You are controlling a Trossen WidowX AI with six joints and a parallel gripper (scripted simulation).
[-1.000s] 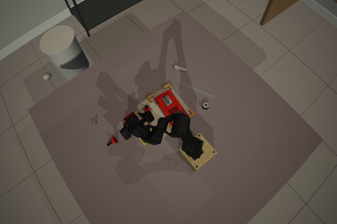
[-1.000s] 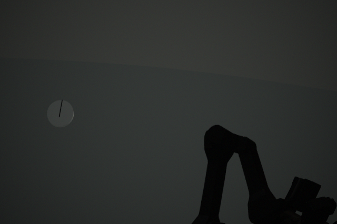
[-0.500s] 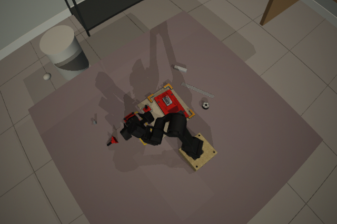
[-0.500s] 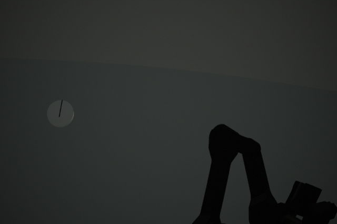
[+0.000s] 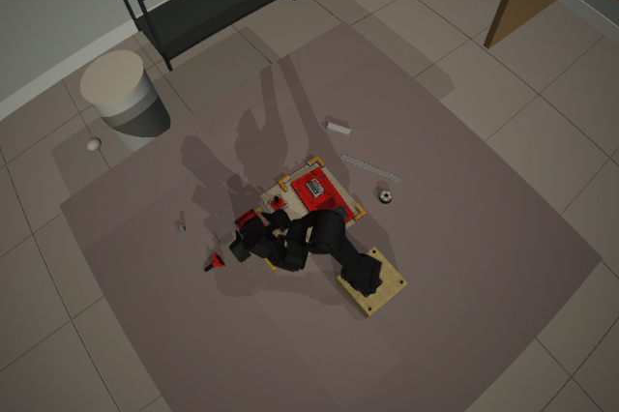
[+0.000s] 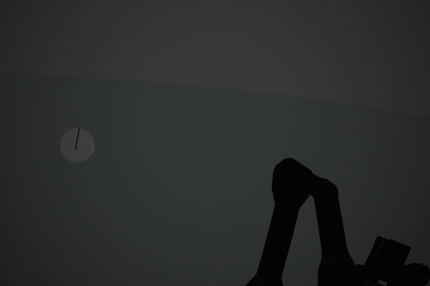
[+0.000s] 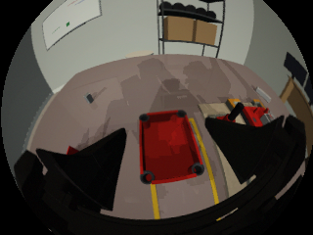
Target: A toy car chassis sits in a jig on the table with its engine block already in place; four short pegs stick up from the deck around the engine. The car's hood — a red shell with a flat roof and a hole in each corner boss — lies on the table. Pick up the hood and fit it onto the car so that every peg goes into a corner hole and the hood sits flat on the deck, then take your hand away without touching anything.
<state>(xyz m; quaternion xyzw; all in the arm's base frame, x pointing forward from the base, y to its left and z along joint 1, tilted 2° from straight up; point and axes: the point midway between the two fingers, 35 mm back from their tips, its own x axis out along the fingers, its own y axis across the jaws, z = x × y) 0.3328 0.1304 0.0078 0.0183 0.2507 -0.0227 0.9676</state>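
The red hood lies 4 cm below my gripper tip and 1 cm behind it. Also, from my gripper tip: thin grey strip 41 cm to the right, 10 cm behind, 5 cm below; tiny grey piece 17 cm to the left, 14 cm ahead, 4 cm below; grey engine block 22 cm to the right, 4 cm behind, 2 cm below.
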